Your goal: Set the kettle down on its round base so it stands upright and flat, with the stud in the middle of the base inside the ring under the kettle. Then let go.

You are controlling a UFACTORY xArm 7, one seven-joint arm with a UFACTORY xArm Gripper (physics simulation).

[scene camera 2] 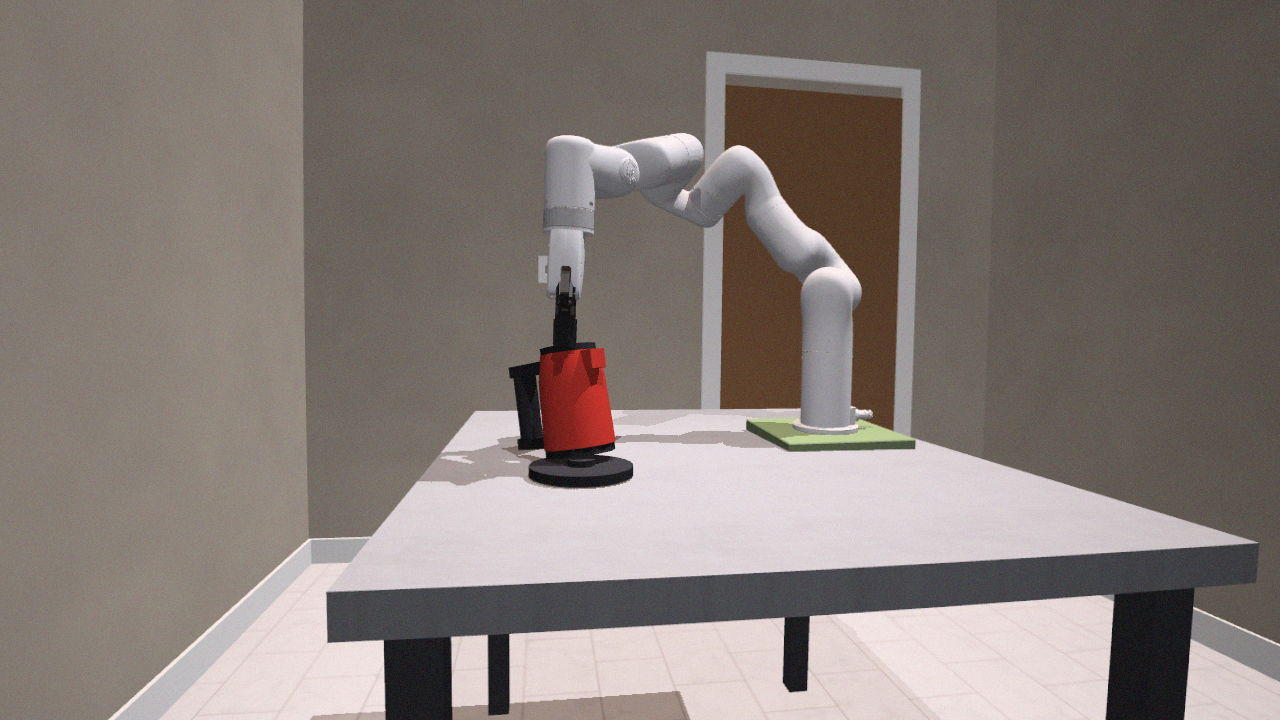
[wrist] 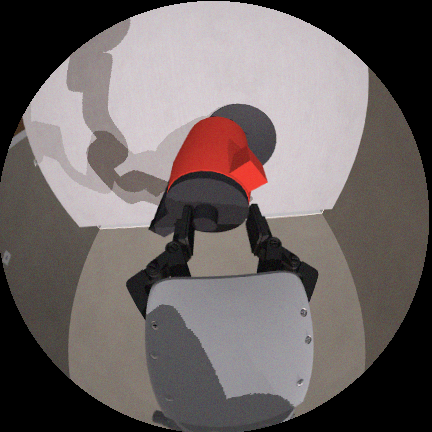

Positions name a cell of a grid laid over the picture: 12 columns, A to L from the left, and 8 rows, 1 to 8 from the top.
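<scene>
Black round base: visible in the wrist view (H3) and in scene camera 2 (F6).
</scene>
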